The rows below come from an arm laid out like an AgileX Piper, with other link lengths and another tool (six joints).
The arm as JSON. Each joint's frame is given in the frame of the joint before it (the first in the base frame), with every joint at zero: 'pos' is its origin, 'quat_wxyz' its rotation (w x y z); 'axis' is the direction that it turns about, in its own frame. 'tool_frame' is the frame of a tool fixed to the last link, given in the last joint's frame.
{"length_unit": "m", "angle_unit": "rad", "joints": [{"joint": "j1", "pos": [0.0, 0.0, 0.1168], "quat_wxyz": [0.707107, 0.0, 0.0, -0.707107], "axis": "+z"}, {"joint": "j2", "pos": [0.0, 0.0, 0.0], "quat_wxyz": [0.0, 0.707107, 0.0, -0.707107], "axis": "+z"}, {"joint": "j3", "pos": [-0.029, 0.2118, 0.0], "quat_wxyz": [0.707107, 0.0, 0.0, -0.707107], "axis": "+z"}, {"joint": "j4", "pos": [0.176, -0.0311, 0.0], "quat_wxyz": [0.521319, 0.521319, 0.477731, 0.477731], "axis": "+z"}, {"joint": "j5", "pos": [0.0, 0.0, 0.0], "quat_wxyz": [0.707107, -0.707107, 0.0, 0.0], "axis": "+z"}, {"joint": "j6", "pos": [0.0, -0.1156, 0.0], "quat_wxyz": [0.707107, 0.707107, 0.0, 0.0], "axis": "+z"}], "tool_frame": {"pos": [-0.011, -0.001, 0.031], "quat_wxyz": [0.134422, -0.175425, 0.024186, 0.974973]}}
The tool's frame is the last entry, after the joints.
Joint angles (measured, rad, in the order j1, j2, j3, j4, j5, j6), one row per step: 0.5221, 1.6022, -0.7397, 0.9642, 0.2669, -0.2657; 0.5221, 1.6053, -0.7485, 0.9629, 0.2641, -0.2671; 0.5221, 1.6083, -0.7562, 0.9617, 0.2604, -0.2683; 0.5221, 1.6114, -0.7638, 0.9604, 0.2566, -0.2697; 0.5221, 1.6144, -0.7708, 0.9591, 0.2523, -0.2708; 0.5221, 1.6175, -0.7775, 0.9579, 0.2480, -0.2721; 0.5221, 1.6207, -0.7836, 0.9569, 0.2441, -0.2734; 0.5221, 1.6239, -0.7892, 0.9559, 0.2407, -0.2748; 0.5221, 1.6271, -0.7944, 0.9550, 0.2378, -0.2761; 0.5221, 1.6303, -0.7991, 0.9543, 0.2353, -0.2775; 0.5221, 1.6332, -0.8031, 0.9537, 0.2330, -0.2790; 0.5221, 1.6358, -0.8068, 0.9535, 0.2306, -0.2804; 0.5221, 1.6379, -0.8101, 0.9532, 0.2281, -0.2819; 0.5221, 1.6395, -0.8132, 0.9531, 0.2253, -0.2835; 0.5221, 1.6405, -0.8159, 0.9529, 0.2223, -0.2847; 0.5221, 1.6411, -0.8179, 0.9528, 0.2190, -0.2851; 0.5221, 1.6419, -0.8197, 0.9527, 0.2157, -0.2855
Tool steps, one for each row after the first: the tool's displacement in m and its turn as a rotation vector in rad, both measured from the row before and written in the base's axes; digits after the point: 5 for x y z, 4 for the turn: 0.00202, 0.00077, 0.00131, 0.0009, -0.0083, 0.0004; 0.00191, 0.00059, 0.00112, 0.0003, -0.0080, -0.0004; 0.00190, 0.00056, 0.00108, 0.0001, -0.0080, -0.0003; 0.00184, 0.00046, 0.00100, -0.0002, -0.0078, -0.0008; 0.00178, 0.00043, 0.00091, -0.0004, -0.0075, -0.0007; 0.00161, 0.00039, 0.00073, -0.0005, -0.0065, -0.0007; 0.00145, 0.00037, 0.00059, -0.0007, -0.0058, -0.0003; 0.00131, 0.00036, 0.00047, -0.0007, -0.0049, -0.0001; 0.00117, 0.00033, 0.00034, -0.0008, -0.0042, 0.0000; 0.00101, 0.00027, 0.00025, -0.0009, -0.0037, 0.0002; 0.00097, 0.00024, 0.00027, -0.0007, -0.0036, -0.0002; 0.00091, 0.00019, 0.00032, -0.0007, -0.0038, -0.0002; 0.00091, 0.00016, 0.00043, -0.0006, -0.0043, -0.0004; 0.00086, 0.00009, 0.00052, -0.0004, -0.0044, -0.0008; 0.00077, -0.00001, 0.00047, -0.0002, -0.0040, -0.0016; 0.00073, -0.00003, 0.00037, -0.0004, -0.0036, -0.0016
